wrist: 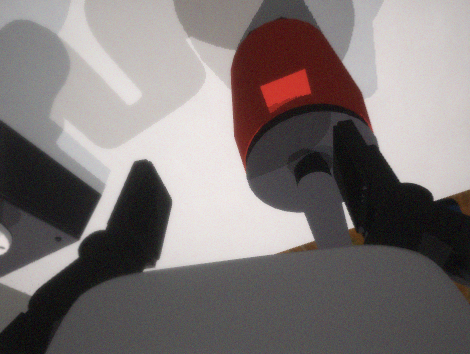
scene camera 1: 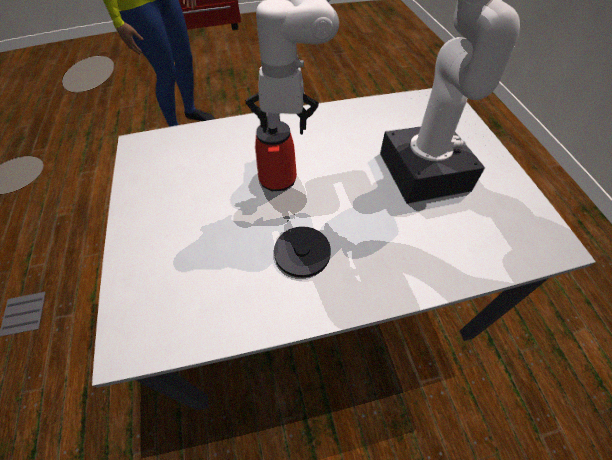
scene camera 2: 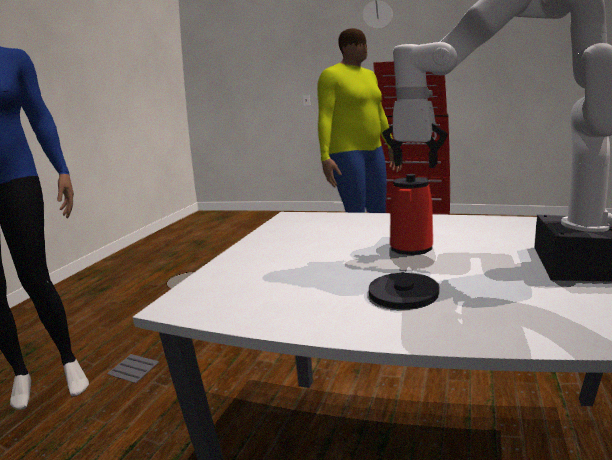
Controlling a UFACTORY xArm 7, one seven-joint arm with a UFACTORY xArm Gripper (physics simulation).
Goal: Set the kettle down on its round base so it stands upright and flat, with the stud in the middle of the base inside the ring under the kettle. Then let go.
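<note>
The red kettle [scene camera 1: 276, 167] [scene camera 2: 411, 220] [wrist: 295, 55] stands upright on the white table, behind its base. It has a dark lid with a black knob; a grey bar [wrist: 326, 215] shows beyond the knob in the wrist view. The ring under the kettle is hidden. The round black base [scene camera 1: 289, 261] [scene camera 2: 381, 295] lies flat on the table, apart from the kettle, with its stud [scene camera 1: 302, 248] [scene camera 2: 404, 283] uncovered. My gripper [scene camera 1: 283, 129] [scene camera 2: 415, 166] [wrist: 243, 164] is open and empty above the lid, off-centre toward the arm's mount. One finger overlaps the lid in the wrist view.
The arm's black mounting block [scene camera 1: 432, 165] [scene camera 2: 570, 257] [wrist: 42, 200] stands on the table [scene camera 1: 165, 320] [scene camera 2: 240, 320] to the right of the kettle. A person in a yellow top [scene camera 2: 352, 110] and a red tool cabinet [scene camera 2: 442, 175] stand behind the table.
</note>
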